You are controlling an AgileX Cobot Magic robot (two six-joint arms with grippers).
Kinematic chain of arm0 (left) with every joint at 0, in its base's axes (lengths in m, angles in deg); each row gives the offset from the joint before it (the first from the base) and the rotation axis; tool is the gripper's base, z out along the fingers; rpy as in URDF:
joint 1: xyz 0 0 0.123 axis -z
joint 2: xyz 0 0 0 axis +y
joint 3: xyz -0.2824 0 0.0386 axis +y
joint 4: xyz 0.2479 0 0.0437 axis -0.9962 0 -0.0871
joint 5: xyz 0 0 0 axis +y
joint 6: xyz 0.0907 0 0.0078 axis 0.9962 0 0.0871
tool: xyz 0 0 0 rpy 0 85 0
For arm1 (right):
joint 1: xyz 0 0 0.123 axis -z
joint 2: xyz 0 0 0 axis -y
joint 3: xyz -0.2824 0 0.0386 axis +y
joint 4: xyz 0.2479 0 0.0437 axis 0.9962 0 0.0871
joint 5: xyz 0 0 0 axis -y
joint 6: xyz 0.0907 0 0.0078 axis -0.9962 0 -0.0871
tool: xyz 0 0 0 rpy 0 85 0
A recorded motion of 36 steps. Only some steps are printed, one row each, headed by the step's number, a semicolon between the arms.
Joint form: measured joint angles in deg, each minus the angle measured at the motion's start. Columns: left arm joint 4, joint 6, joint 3, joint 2, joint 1, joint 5; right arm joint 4, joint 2, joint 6, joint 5, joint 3, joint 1.
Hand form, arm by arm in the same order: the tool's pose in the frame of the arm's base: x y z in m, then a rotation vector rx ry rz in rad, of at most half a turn. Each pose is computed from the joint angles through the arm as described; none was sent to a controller.
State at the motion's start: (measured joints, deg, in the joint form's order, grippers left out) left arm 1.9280 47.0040 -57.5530 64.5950 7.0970 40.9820; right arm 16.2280 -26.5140 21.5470 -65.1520 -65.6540 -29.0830
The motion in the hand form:
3: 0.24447 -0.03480 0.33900 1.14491 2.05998 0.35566; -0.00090 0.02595 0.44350 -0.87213 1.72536 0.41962
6: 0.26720 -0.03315 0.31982 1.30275 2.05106 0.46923; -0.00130 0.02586 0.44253 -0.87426 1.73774 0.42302
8: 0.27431 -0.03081 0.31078 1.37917 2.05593 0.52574; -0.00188 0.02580 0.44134 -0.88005 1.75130 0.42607
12: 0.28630 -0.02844 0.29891 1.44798 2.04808 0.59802; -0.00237 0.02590 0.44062 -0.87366 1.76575 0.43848
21: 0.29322 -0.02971 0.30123 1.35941 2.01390 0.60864; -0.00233 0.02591 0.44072 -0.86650 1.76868 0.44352
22: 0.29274 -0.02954 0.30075 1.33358 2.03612 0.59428; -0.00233 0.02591 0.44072 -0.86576 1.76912 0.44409
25: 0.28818 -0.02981 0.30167 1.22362 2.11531 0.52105; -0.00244 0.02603 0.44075 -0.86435 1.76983 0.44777
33: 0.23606 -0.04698 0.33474 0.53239 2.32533 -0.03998; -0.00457 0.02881 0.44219 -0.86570 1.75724 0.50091
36: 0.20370 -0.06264 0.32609 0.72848 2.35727 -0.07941; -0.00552 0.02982 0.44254 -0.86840 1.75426 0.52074
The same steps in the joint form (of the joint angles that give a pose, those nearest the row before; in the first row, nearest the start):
3: -1.26 3.52 -0.88 3.24 0.85 -1.94; 0.00 0.00 -0.32 -0.05 0.00 0.00
6: -6.96 6.94 -1.36 8.63 1.00 -3.92; 0.00 0.00 -0.64 -0.72 0.00 0.00
8: -10.44 7.76 -1.36 10.61 1.00 -3.92; 0.06 0.00 -0.84 -1.55 0.00 0.00
12: -15.26 7.36 -1.36 13.54 1.00 -5.61; 0.22 0.00 -1.66 -2.08 0.00 0.00
21: -16.68 3.32 -1.36 14.07 1.00 -10.19; 0.22 0.00 -2.10 -2.01 0.00 0.00
22: -16.61 1.84 -1.36 14.07 1.00 -9.74; 0.22 0.00 -2.15 -2.01 0.00 0.00
25: -14.72 -2.99 -1.36 13.40 1.00 -7.74; 0.34 0.00 -2.27 -2.01 0.00 0.00
33: 3.64 -28.43 -0.37 2.74 2.74 1.53; 2.88 0.00 -2.37 -1.58 0.00 0.00
36: 4.20 -25.28 3.57 -1.86 8.05 6.93; 3.86 0.00 -2.37 -1.58 0.00 0.00

